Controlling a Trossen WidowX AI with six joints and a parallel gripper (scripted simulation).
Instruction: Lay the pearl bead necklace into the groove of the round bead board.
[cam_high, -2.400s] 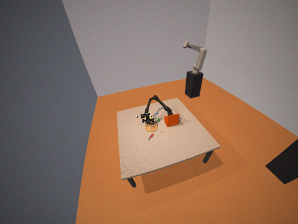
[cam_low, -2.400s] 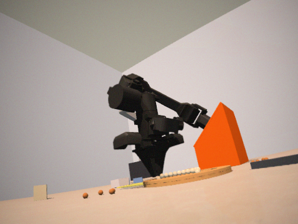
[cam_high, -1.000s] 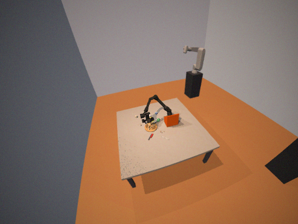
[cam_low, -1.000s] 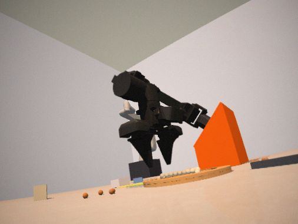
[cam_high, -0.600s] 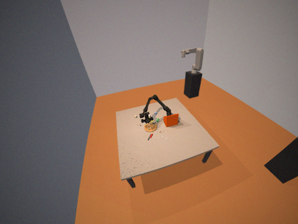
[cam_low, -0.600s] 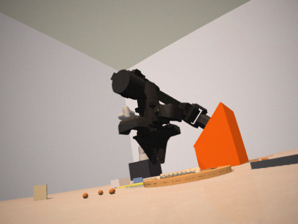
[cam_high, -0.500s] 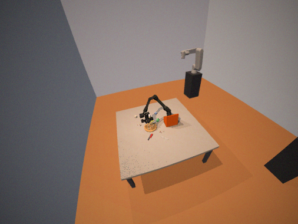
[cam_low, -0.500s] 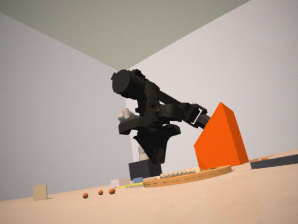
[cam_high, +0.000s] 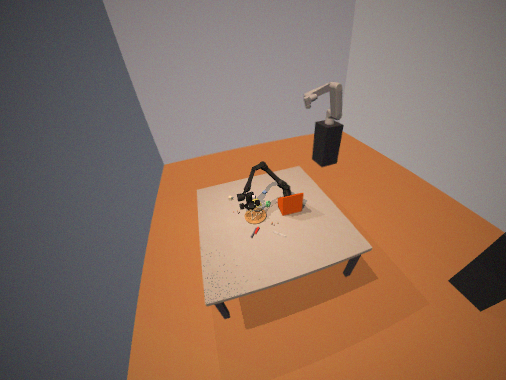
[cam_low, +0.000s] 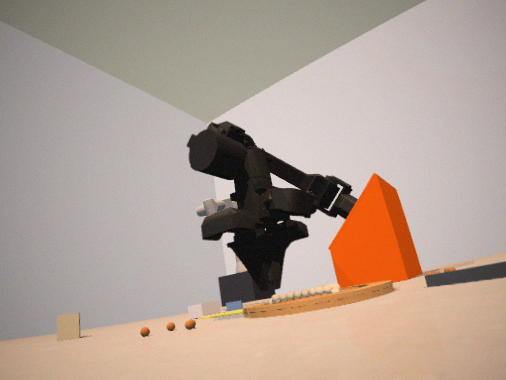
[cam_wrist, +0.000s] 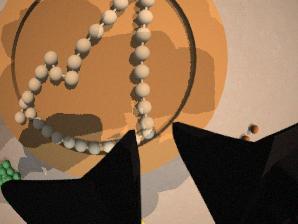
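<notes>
Right now the round wooden bead board is 50 mm to the left of my gripper tip, 30 mm behind it and 20 mm below it. From my gripper tip the other things lie so: tan cube 280 mm to the right, 140 mm ahead, 10 mm below; then yellow flat piece 120 mm to the right, 80 mm behind, 30 mm below; then red-handled tool 230 mm to the left, 30 mm ahead, 20 mm below.
</notes>
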